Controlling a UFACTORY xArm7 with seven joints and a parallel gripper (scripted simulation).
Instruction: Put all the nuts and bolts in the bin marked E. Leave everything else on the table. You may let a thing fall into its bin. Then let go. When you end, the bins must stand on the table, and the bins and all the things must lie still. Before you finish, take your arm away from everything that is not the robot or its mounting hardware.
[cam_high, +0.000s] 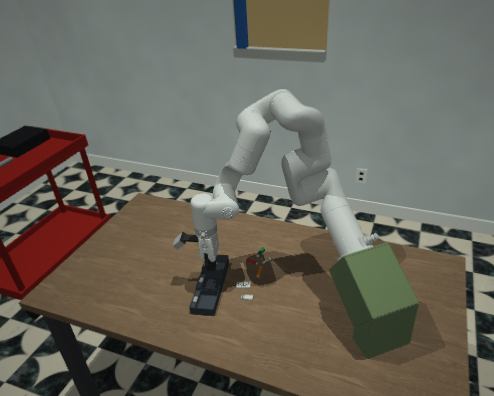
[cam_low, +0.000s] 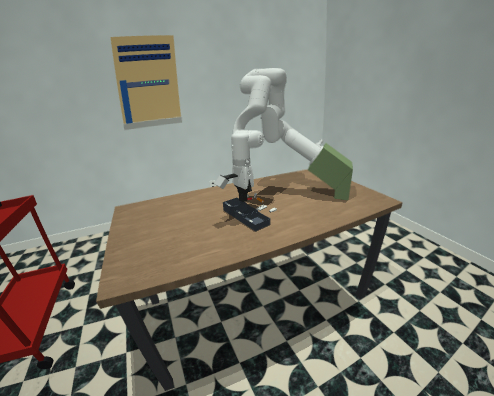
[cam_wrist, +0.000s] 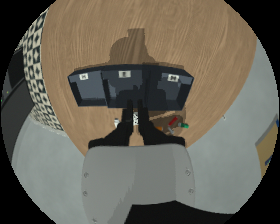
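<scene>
Now: hand 2 cm to the right of the bin and 7 cm above it. Round my hand: red piece 12 cm behind, 13 cm to the right, 9 cm below; then white dotted tile 11 cm behind, 9 cm below; then orange piece 16 cm behind, 8 cm to the right, 9 cm below.
</scene>
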